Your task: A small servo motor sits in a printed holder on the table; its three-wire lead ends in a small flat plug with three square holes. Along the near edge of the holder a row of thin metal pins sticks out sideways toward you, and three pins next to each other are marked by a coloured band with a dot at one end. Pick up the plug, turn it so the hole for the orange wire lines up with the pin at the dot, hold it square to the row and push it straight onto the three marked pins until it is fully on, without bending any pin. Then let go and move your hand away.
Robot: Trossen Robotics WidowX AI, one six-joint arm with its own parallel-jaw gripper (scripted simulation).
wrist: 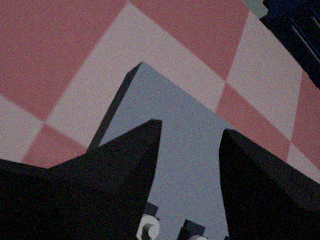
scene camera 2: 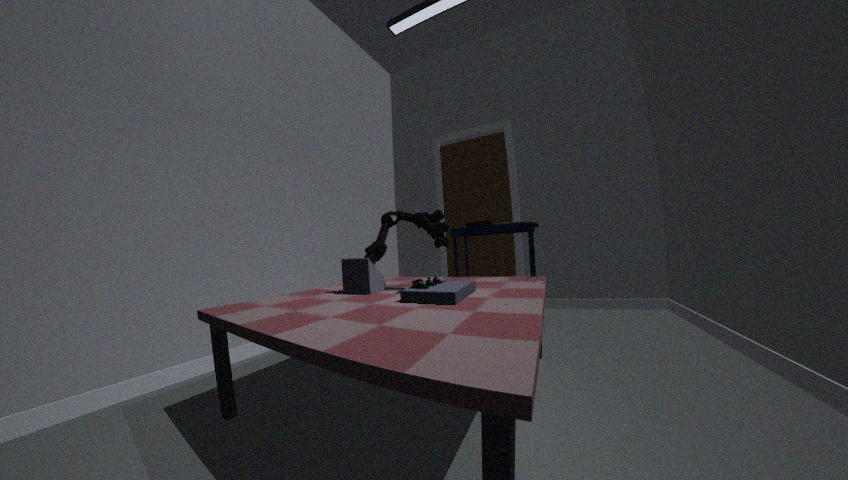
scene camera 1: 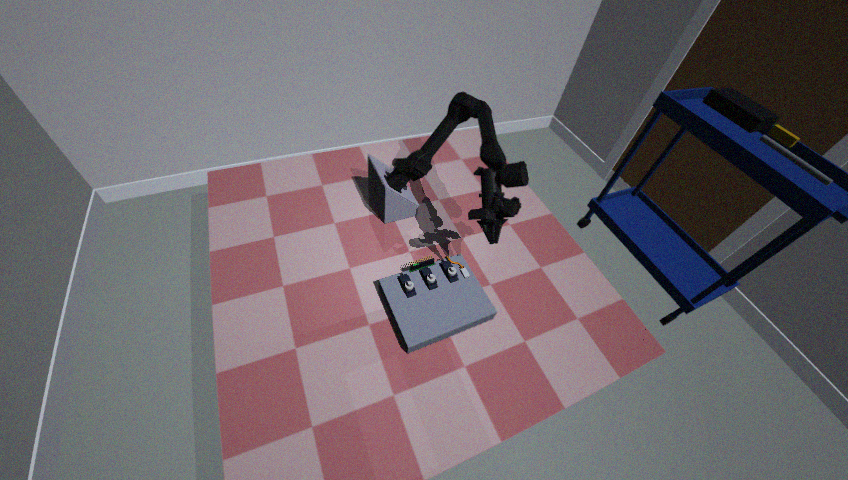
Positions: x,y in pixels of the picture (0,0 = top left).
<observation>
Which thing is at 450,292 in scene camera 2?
A grey printed holder.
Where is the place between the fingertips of my gripper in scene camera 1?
493,243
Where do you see a grey printed holder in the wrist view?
187,185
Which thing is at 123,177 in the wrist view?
My gripper.
</observation>
